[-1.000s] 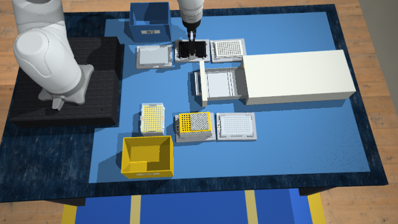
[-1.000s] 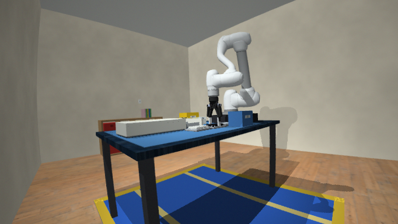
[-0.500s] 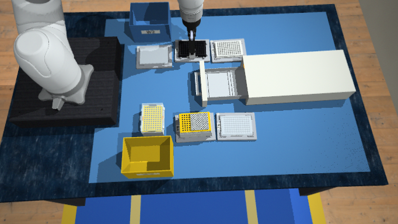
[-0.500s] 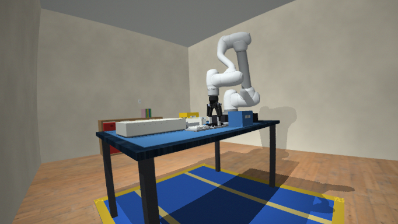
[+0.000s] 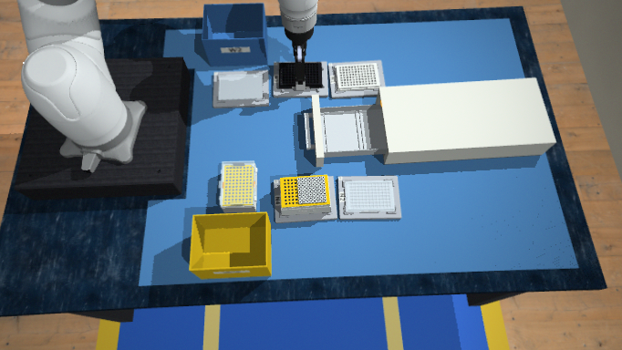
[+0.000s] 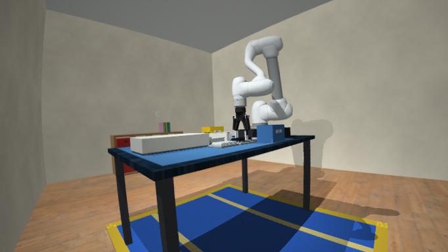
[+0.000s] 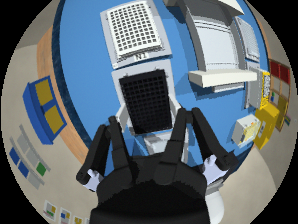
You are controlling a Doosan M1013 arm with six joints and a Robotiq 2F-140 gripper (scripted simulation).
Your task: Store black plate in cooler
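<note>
The grey work nest lies 4 cm below my hand. Also, from my hand: white plate (17 cm ahead, 3 cm below, 2 cm to the left); black plate (2 cm below); blue bin (21 cm behind, 10 cm to the left, 1 cm below).
</note>
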